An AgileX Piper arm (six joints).
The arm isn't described. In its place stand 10 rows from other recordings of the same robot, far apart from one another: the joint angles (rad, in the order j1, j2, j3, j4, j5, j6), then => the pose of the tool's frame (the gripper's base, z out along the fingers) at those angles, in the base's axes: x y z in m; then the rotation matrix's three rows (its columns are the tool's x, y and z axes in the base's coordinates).
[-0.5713 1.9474 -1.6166 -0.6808 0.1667 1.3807] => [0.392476, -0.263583, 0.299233], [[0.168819, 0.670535, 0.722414], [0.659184, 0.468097, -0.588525], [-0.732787, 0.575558, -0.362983]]
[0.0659 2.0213 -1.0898 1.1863 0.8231 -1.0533] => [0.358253, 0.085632, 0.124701], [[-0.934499, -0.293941, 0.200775], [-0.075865, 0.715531, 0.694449], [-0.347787, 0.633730, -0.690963]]
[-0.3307 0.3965 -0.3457 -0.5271 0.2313 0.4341] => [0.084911, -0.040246, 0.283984], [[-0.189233, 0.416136, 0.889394], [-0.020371, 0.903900, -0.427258], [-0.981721, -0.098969, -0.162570]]
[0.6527 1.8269 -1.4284 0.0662 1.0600 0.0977] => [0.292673, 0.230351, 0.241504], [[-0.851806, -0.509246, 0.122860], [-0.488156, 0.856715, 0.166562], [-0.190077, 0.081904, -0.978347]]
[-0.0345 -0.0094 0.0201 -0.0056 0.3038 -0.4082] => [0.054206, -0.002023, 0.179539], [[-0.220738, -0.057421, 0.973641], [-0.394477, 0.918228, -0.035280], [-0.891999, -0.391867, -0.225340]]
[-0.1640 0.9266 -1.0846 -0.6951 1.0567 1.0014] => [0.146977, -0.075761, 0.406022], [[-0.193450, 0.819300, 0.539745], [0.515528, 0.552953, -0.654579], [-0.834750, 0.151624, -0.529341]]
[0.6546 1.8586 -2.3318 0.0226 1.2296 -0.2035] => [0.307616, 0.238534, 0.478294], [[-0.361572, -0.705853, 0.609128], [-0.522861, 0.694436, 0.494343], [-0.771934, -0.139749, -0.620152]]
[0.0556 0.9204 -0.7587 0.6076 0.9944 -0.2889] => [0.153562, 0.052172, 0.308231], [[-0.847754, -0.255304, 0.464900], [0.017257, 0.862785, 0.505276], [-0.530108, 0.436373, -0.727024]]
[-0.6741 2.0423 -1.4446 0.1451 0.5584 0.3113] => [0.345161, -0.266843, 0.174375], [[-0.369806, 0.825792, 0.425807], [0.832803, 0.497802, -0.242141], [-0.411925, 0.265068, -0.871812]]
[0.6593 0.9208 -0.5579 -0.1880 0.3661 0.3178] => [0.146125, 0.105542, 0.270158], [[-0.545178, -0.496490, 0.675485], [-0.243864, 0.864838, 0.438846], [-0.802067, 0.074523, -0.592566]]
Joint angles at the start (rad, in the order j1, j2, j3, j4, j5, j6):
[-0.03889 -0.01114 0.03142 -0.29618 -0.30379 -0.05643]
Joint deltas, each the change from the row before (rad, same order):
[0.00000 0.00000 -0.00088 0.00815 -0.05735 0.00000]
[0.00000 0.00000 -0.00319 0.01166 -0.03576 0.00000]
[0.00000 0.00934 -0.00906 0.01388 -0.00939 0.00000]
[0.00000 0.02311 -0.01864 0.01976 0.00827 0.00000]
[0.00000 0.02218 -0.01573 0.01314 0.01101 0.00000]
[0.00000 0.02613 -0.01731 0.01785 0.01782 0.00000]
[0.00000 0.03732 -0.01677 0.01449 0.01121 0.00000]
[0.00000 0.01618 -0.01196 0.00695 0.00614 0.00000]
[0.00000 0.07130 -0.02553 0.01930 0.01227 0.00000]
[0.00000 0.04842 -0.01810 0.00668 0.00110 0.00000]
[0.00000 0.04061 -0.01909 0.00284 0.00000 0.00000]
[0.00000 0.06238 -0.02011 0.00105 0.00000 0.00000]
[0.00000 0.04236 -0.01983 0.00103 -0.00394 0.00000]
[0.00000 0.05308 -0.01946 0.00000 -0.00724 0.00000]
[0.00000 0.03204 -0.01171 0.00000 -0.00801 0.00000]
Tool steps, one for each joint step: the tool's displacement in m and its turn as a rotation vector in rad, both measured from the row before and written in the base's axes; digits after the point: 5 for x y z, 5 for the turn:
[-0.00204 0.00127 0.00496 0.00484 -0.05603 0.01703]
[-0.00164 0.00053 0.00398 0.00947 -0.03793 0.01074]
[-0.00004 -0.00027 0.00341 0.01332 -0.00930 0.00348]
[0.00160 -0.00092 0.00457 0.02033 0.01170 -0.00071]
[0.00196 -0.00074 0.00333 0.01393 0.01663 -0.00174]
[0.00270 -0.00102 0.00308 0.01904 0.02549 -0.00291]
[0.00412 -0.00081 0.00270 0.01579 0.03094 -0.00169]
[0.00160 -0.00038 0.00259 0.00737 0.00997 -0.00099]
[0.00869 -0.00111 0.00313 0.02154 0.05704 -0.00214]
[0.00602 -0.00045 0.00263 0.00789 0.03112 -0.00042]
[0.00516 -0.00029 0.00338 0.00367 0.02139 -0.00017]
[0.00860 -0.00037 0.00164 0.00269 0.04220 -0.00010]
[0.00596 -0.00021 0.00326 0.00182 0.01858 0.00049]
[0.00780 -0.00021 0.00209 0.00120 0.02644 0.00114]
[0.00482 -0.00008 0.00137 0.00071 0.01240 0.00125]

